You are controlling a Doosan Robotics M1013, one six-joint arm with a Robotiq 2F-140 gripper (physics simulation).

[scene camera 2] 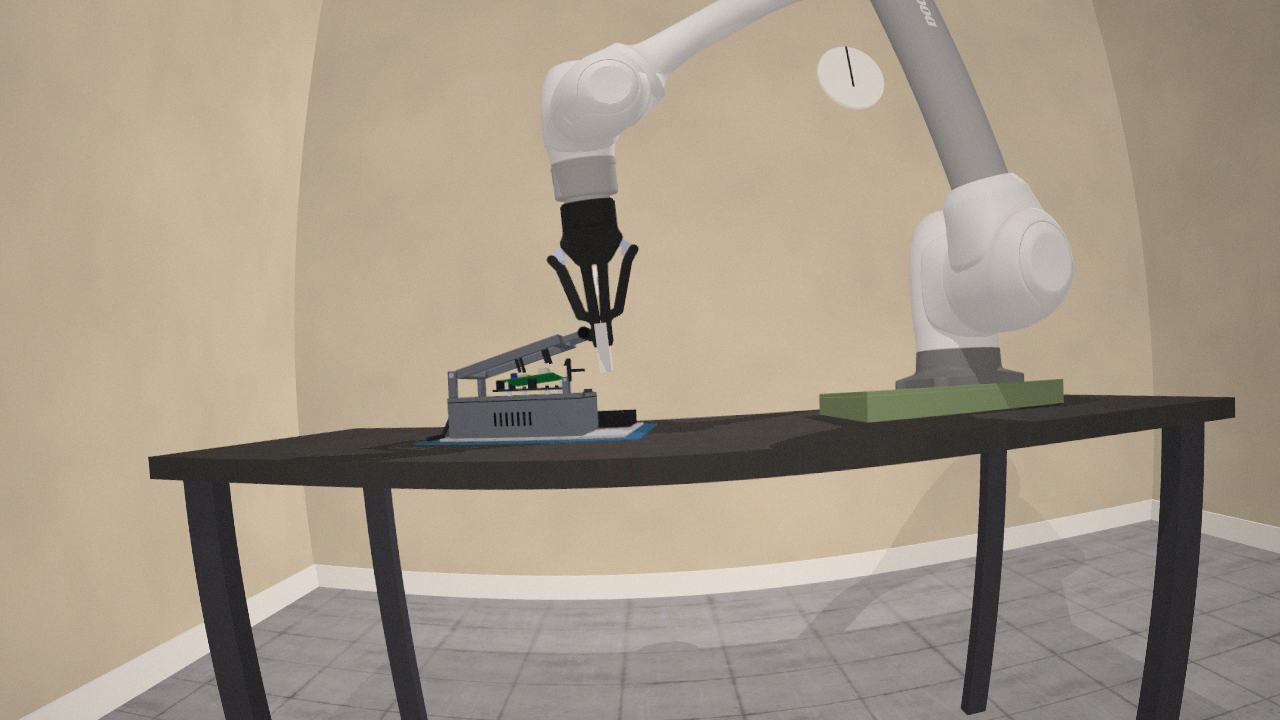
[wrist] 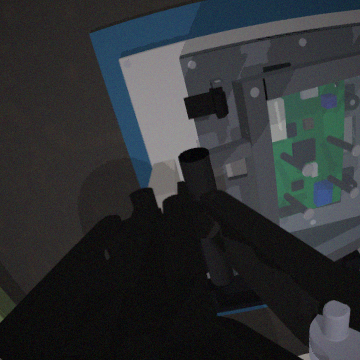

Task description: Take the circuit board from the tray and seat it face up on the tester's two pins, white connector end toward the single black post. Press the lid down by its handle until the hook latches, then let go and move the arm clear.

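Note:
The tester [scene camera 2: 521, 417] [wrist: 215, 132] stands at the left of the table. Its grey lid [scene camera 2: 514, 356] [wrist: 257, 117] is tilted partly open, with the black handle [scene camera 2: 583, 333] [wrist: 194, 167] at its raised end. The green circuit board [scene camera 2: 534, 379] [wrist: 327, 120] lies face up under the lid. Its white connector [wrist: 278, 120] is at the end toward the black hook [scene camera 2: 569, 368] [wrist: 206, 104]. Whether both pins seat it is hidden. My gripper [scene camera 2: 605, 349] [wrist: 168, 177] is shut and empty, with its fingertips right beside the handle; contact cannot be told.
The tester stands on a white plate [scene camera 2: 619, 432] [wrist: 152, 95] over a blue mat [scene camera 2: 646, 432] [wrist: 107, 55]. A low black block [scene camera 2: 617, 417] [wrist: 240, 298] lies beside the tester. A green slab [scene camera 2: 948, 401] is at the right, in front of the arm's base. The tray cannot be clearly identified.

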